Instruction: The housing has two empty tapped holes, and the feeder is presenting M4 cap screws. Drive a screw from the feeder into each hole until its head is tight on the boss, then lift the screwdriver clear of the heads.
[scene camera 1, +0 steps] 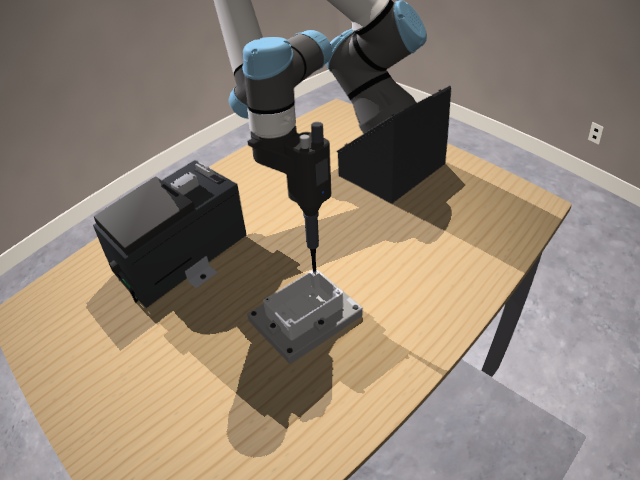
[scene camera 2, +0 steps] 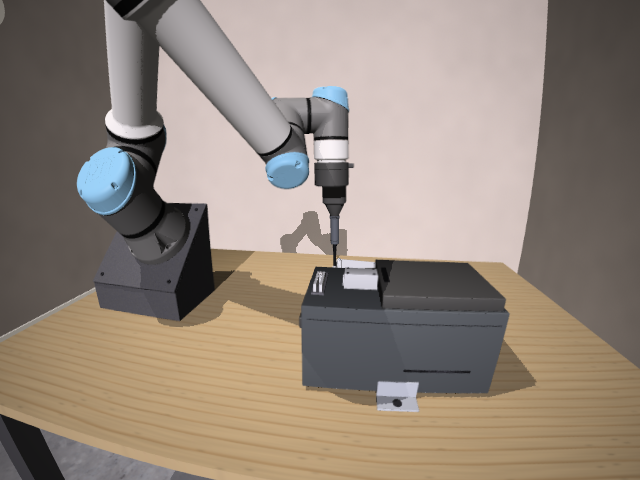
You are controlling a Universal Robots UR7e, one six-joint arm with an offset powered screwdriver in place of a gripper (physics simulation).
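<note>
My screwdriver (scene camera 1: 314, 271) (scene camera 2: 334, 264) hangs upright, with its thin dark bit reaching down to the far corner of the light grey housing (scene camera 1: 303, 327) (scene camera 2: 357, 264). The bit tip is at or just above that corner boss; whether it touches, and whether a screw is under it, is too small to tell. The housing is an open box on a grey fixture plate (scene camera 1: 311, 341). Its left corner boss (scene camera 1: 267, 299) shows a small dark hole. The near and right corner bosses show small bright details. The dark screw feeder (scene camera 1: 186, 258) (scene camera 2: 403, 346) has a light block (scene camera 1: 185, 180) (scene camera 2: 360, 279) on top.
The feeder stands left of the housing in scene camera 1, with a small metal bracket (scene camera 1: 200, 272) (scene camera 2: 397, 396) at its foot. The arm's dark wedge-shaped base (scene camera 1: 413, 149) (scene camera 2: 139, 297) stands behind and right of the housing in scene camera 1. Both are on the wooden table (scene camera 1: 155, 403) (scene camera 2: 206, 372).
</note>
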